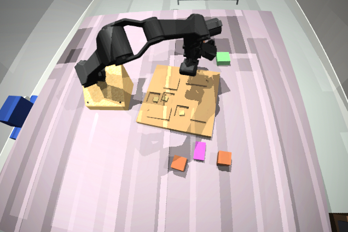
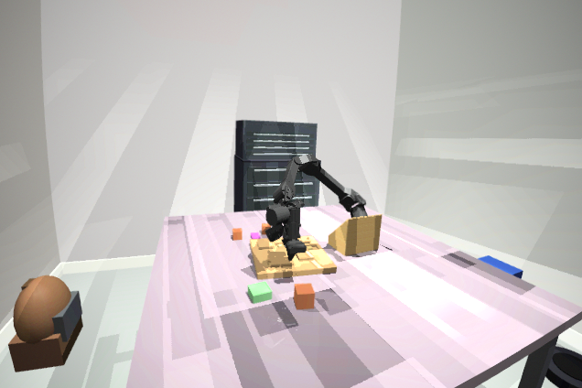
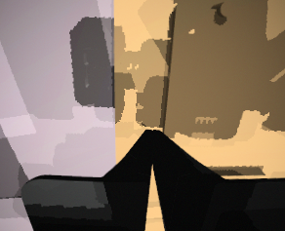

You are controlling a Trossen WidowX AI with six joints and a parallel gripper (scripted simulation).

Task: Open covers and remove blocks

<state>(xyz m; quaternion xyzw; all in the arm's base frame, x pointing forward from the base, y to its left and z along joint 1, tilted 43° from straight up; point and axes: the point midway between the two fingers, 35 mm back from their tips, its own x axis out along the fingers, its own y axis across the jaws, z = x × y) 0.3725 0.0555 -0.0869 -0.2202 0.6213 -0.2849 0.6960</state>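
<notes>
My gripper tip is now 5 cm past the wooden puzzle board, 12 cm to the left of it and 3 cm above it. Also, from my gripper tip: orange block: 2 cm ahead, 18 cm to the left, 2 cm below; then green block: 14 cm ahead, 10 cm to the left, 4 cm below.
</notes>
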